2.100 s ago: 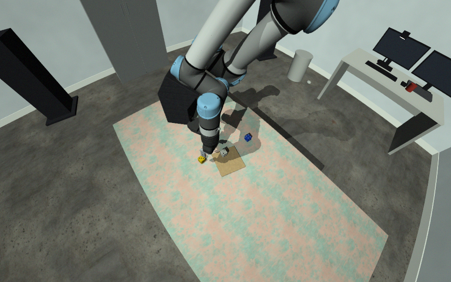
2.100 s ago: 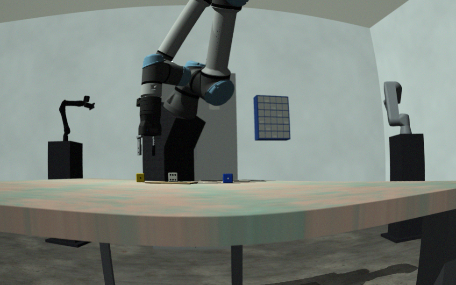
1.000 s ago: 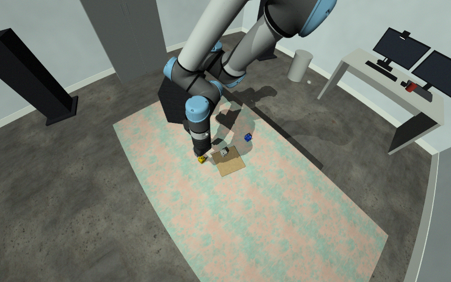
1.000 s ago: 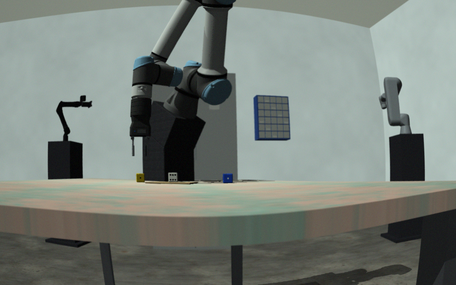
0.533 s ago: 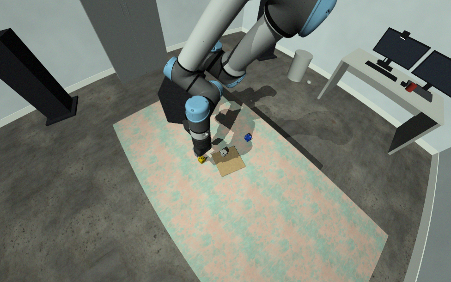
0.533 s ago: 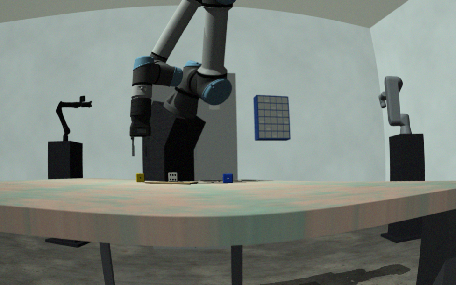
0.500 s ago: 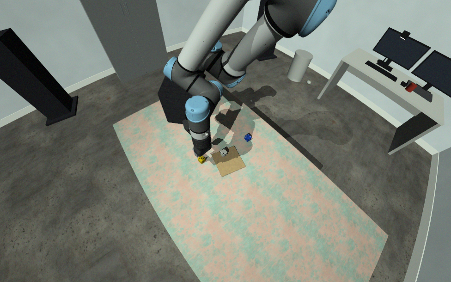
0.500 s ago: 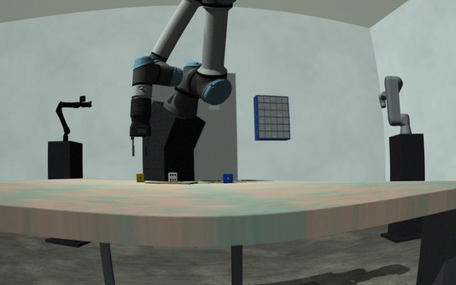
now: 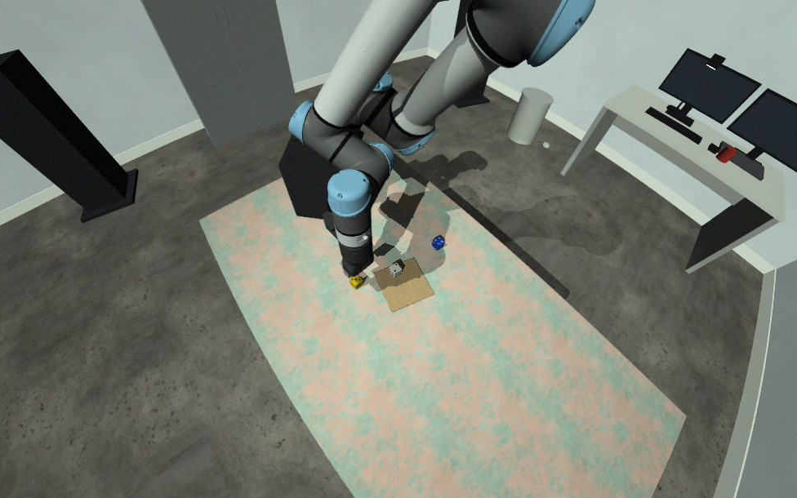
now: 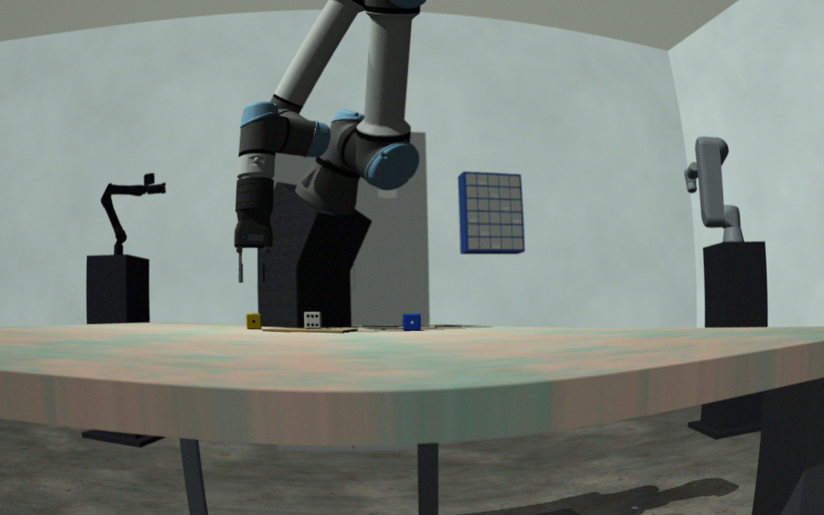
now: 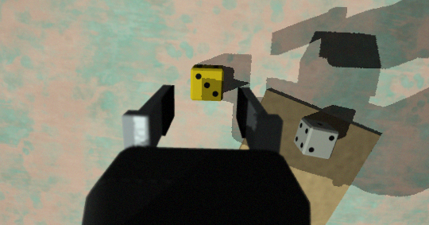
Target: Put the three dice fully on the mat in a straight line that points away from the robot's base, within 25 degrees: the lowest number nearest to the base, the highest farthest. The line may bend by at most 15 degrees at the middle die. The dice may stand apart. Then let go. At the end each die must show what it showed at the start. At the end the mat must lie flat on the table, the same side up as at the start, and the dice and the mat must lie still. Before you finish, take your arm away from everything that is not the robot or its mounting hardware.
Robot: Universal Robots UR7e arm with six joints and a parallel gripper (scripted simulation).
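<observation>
The yellow die is 9 cm below my hand. Round my hand: white die: 2 cm ahead, 12 cm to the left, 9 cm below; then blue die: 1 cm behind, 30 cm to the left, 9 cm below; then tan mat: 6 cm ahead, 13 cm to the left, 10 cm below.
</observation>
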